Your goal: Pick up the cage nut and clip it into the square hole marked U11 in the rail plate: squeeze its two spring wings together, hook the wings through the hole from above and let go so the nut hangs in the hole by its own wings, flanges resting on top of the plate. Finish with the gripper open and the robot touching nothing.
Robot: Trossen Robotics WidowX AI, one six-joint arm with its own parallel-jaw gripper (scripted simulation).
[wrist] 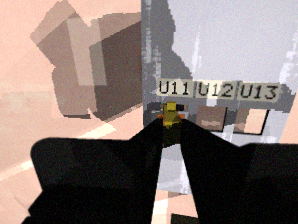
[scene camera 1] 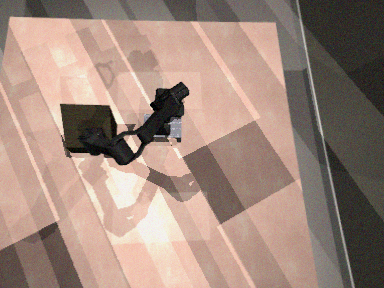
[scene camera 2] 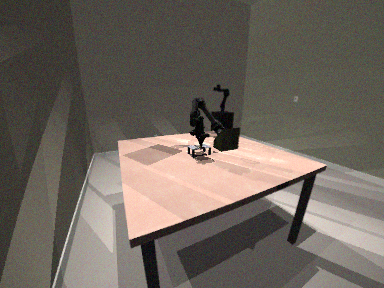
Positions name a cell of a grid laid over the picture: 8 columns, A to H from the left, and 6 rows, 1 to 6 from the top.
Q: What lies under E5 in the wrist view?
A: A rail plate.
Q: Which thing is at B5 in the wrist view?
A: My gripper.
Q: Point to a cage nut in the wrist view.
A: At E4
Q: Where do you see a label strip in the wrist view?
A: At H3
